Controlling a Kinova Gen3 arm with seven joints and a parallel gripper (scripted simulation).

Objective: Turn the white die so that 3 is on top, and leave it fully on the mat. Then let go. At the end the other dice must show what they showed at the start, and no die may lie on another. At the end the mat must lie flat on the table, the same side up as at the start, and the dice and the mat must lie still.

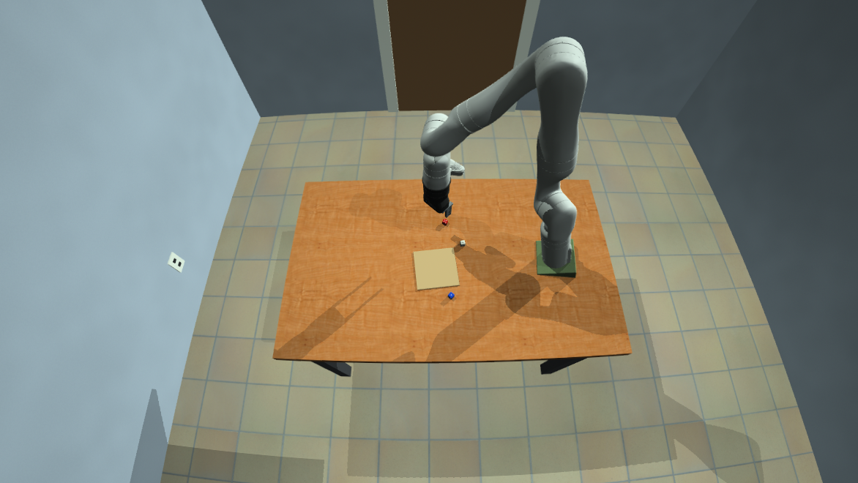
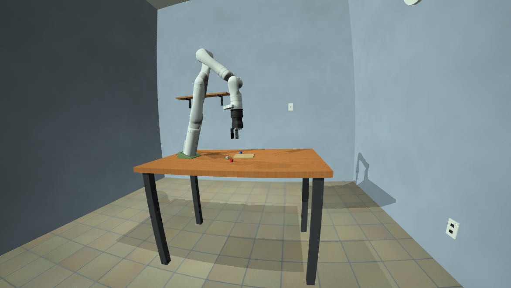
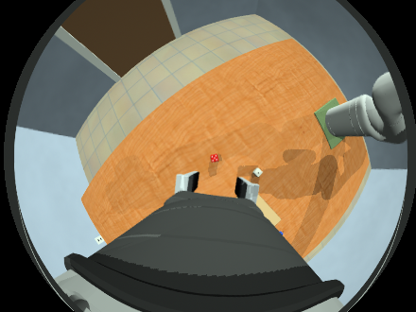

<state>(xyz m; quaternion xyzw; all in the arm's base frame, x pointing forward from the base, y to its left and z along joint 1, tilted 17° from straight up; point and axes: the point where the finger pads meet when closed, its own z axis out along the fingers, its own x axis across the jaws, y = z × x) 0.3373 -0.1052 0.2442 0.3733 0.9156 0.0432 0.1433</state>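
The red die lies 2 cm behind my hand, 3 cm to the right of it and 15 cm below it. From my hand the other things lie so: blue die 3 cm behind, 24 cm to the left, 15 cm below; tan mat 2 cm ahead, 14 cm to the left, 15 cm below; white die 7 cm behind, 5 cm to the left, 15 cm below.
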